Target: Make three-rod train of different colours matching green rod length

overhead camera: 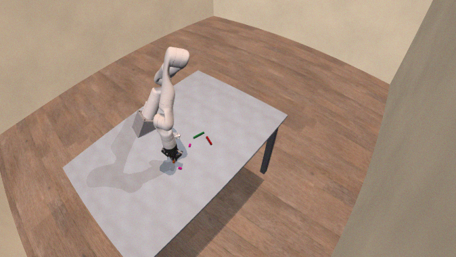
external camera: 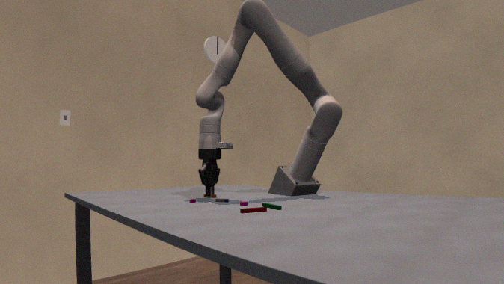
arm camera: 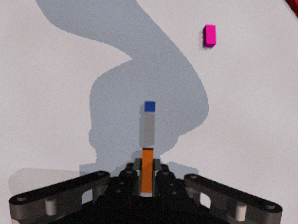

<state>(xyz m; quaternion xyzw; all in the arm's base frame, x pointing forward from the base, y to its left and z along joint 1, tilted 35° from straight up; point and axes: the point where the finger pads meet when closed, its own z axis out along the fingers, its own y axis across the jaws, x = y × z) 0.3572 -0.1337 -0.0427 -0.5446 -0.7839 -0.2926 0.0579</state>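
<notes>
The orange rod is 10 mm below my hand. The rest, counted from my hand: grey rod (10 mm behind, 30 mm to the left, 30 mm below); then green rod (10 mm behind, 240 mm to the left, 30 mm below); then blue rod (20 mm behind, 50 mm to the left, 30 mm below).
</notes>
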